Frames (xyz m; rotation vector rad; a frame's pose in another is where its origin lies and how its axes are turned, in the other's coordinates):
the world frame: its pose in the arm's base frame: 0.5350 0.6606 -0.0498 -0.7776 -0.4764 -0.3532
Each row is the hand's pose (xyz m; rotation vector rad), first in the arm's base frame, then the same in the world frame.
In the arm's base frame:
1: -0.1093 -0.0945 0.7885 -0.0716 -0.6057 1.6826
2: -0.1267 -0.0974 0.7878 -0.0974 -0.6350 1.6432
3: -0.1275 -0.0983 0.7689 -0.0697 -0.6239 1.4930
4: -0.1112 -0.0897 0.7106 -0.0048 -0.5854 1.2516
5: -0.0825 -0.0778 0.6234 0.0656 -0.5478 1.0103
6: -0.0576 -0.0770 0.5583 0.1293 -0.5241 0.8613
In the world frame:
1: 0.0023 -1.2918 0.1387 1.0127 -0.8928 1.6014
2: -0.0123 -1.3015 0.1410 0.9870 -0.9014 1.5561
3: -0.0229 -1.2915 0.1289 1.0092 -0.8049 1.4294
4: -0.0413 -1.2442 0.0948 1.0557 -0.6327 1.2291
5: -0.0650 -1.1721 0.0419 1.0972 -0.4662 1.0223
6: -0.0788 -1.1220 -0.0046 1.1379 -0.3628 0.8885

